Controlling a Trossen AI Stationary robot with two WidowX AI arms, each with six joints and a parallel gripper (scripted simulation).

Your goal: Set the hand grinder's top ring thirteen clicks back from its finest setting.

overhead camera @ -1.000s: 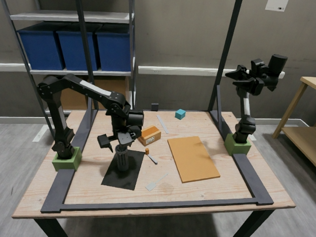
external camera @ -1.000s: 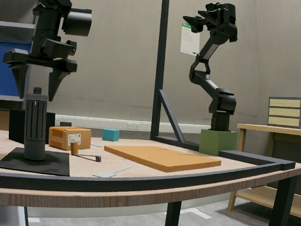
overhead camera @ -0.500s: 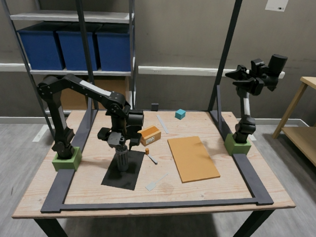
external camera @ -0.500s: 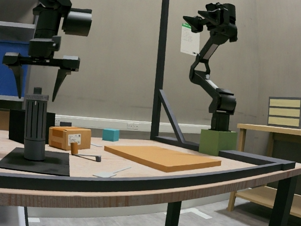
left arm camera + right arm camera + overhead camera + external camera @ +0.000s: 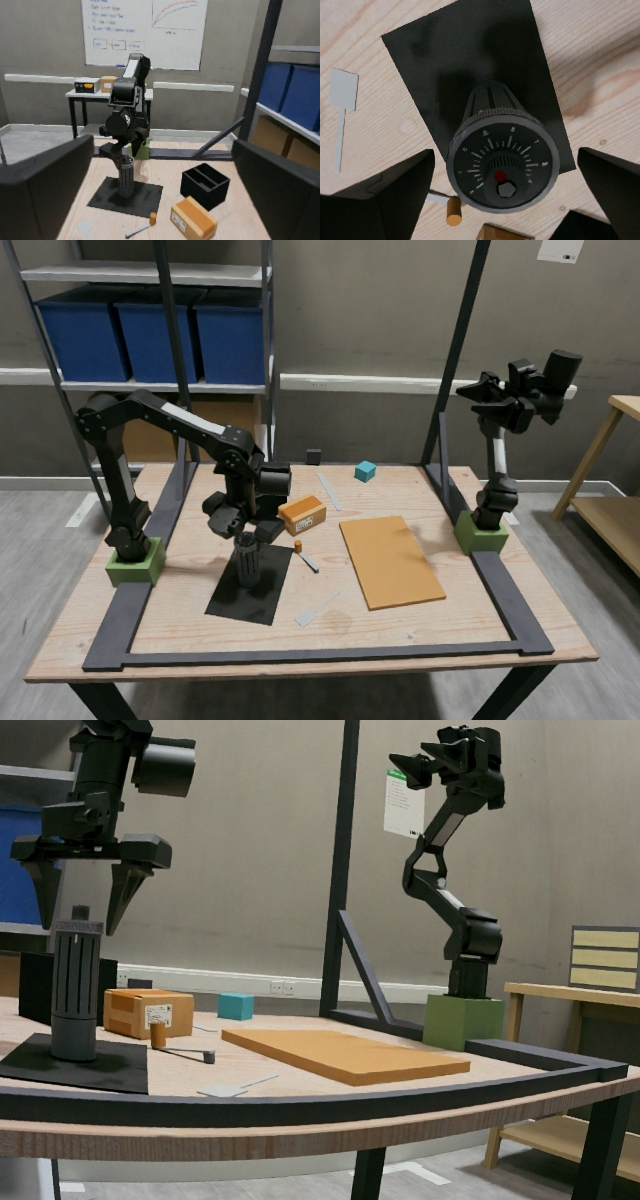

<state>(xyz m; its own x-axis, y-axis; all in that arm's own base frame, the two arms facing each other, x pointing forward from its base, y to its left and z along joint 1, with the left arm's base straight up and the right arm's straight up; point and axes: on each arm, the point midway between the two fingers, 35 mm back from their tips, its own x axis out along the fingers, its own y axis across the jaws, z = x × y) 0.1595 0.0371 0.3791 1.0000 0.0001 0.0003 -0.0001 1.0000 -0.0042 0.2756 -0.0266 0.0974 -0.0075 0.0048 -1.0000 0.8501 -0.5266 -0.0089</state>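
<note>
Now: the top ring 3 cm below my right hand. Also, from my right hand: dark hand grinder (1 cm ahead, 6 cm below); crank (5 cm behind, 15 cm to the left, 16 cm below); black mat (1 cm behind, 1 cm to the left, 17 cm below).
</note>
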